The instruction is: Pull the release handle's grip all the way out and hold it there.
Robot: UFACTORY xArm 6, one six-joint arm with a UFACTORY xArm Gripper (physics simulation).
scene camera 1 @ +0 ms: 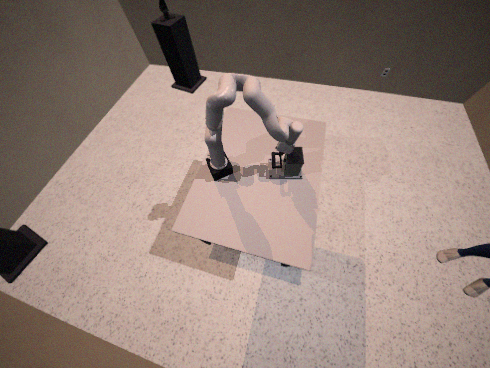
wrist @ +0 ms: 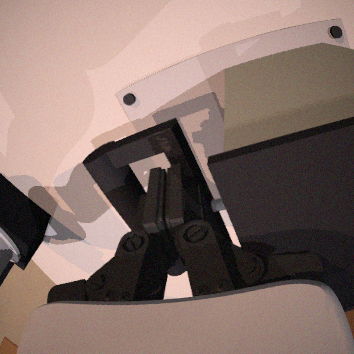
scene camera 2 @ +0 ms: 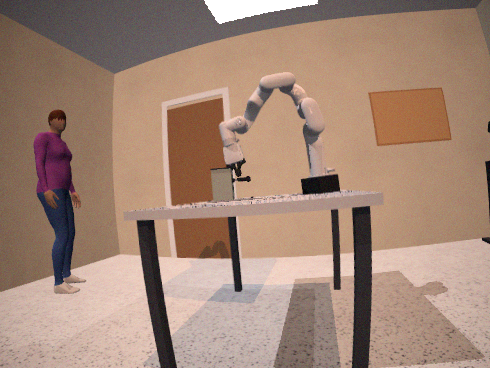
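Observation:
The release handle [scene camera 1: 273,160] [scene camera 2: 243,179] [wrist: 132,145] is a black rectangular frame beside a box-shaped housing [scene camera 1: 294,165] [scene camera 2: 221,184] [wrist: 290,185] with a dark top and greenish-grey side. A short grey rod [wrist: 217,204] shows between the frame and the housing in the wrist view. My gripper [scene camera 2: 238,172] [wrist: 172,186] is shut and empty, pointing down at the handle. In the wrist view its fingertips overlap the frame's opening, between the outer grip bar and the bar nearest the housing. Whether they touch either bar is hard to tell.
The housing stands on a pale base plate [wrist: 175,75] with dark bolts, on the table [scene camera 1: 250,215] [scene camera 2: 280,206]. The arm's black base [scene camera 1: 220,171] [scene camera 2: 320,184] stands across from the handle. A person [scene camera 2: 55,162] stands beyond the table.

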